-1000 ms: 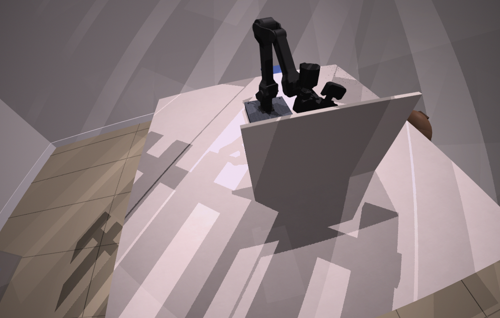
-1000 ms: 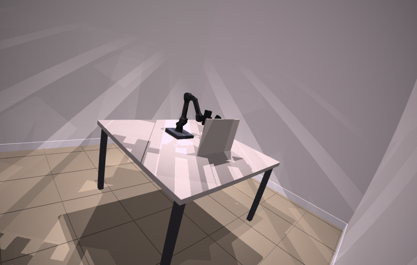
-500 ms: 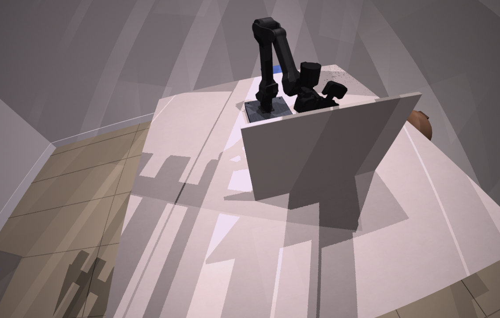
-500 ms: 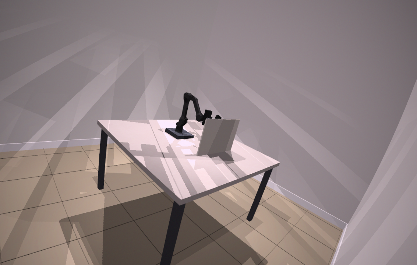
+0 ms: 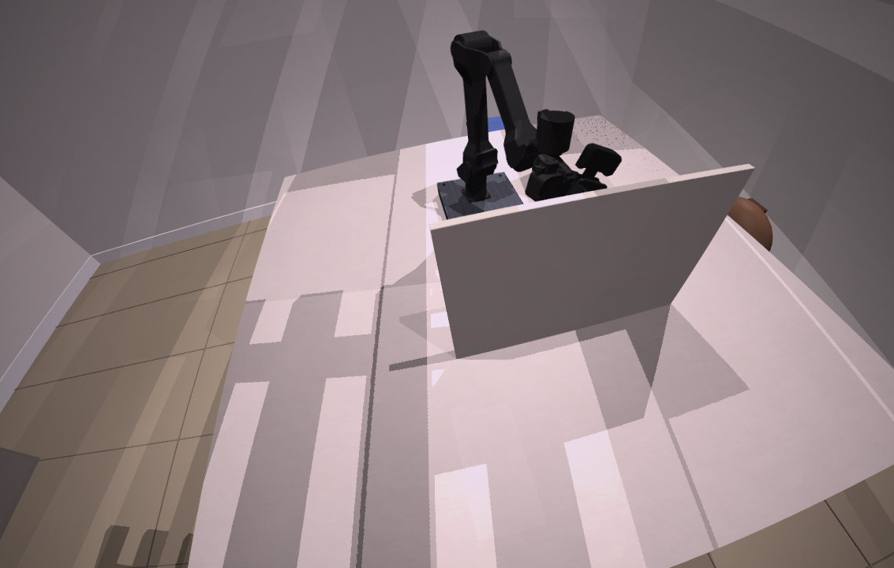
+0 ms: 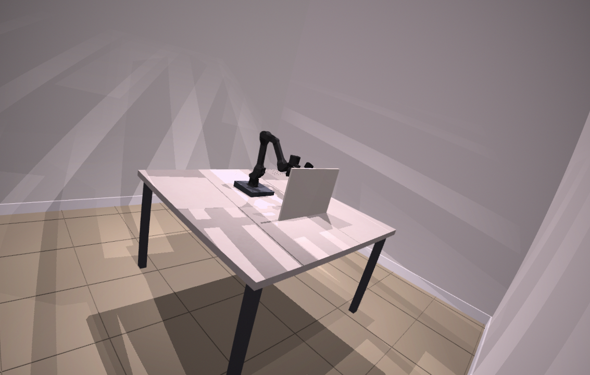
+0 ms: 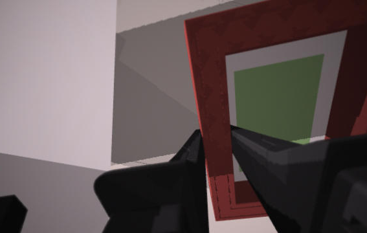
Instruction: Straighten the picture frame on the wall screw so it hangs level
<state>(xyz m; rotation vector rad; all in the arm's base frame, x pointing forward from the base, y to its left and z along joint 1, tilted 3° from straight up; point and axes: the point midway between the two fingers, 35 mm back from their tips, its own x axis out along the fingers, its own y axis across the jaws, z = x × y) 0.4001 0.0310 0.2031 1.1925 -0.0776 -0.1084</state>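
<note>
The picture frame lies 20 mm to the right of my gripper tip and 50 mm below it. From my gripper tip the other things lie so: wall panel 10 mm ahead, 20 mm to the right, 70 mm below.
</note>
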